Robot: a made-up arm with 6 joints.
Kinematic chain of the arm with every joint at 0, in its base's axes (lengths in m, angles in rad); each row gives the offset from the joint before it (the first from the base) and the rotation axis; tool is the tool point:
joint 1: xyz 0 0 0.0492 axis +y
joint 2: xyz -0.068 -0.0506 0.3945 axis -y
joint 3: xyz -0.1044 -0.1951 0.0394 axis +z
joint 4: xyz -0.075 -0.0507 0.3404 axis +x
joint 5: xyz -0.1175 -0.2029 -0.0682 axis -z
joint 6: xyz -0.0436 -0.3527 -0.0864 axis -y
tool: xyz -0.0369 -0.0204 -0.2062
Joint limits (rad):
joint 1: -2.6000..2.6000
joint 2: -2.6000..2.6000
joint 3: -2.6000..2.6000
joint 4: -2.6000..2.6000
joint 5: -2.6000..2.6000
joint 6: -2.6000..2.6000
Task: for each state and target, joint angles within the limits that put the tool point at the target. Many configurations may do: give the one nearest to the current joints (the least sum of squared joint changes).
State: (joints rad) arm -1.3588 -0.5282 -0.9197 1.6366 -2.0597 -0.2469
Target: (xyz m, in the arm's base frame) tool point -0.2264 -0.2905 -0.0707
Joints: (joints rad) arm -1.7584 -0.7110 -0.9161 1.2648 -1.4400 -0.4763
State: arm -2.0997 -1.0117 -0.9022 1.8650 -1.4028 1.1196
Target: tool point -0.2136 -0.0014 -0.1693
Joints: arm -2.5523 -1.0200 -0.3434 1.7028 -0.8966 0.8451
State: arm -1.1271 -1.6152 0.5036 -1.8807 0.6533 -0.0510
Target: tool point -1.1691 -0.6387 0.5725
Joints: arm -1.7284 -1.3872 0.3490 -1.9696 0.7833 -0.1254
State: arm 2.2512 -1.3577 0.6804 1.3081 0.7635 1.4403
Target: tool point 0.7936 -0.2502 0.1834
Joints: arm 1.9737 -1.1854 0.5050 1.5089 0.5592 1.3930
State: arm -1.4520 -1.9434 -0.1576 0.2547 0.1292 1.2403
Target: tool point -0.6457 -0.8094 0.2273
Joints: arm -1.4053 -1.9609 -0.1584 0.1806 0.1468 1.2545
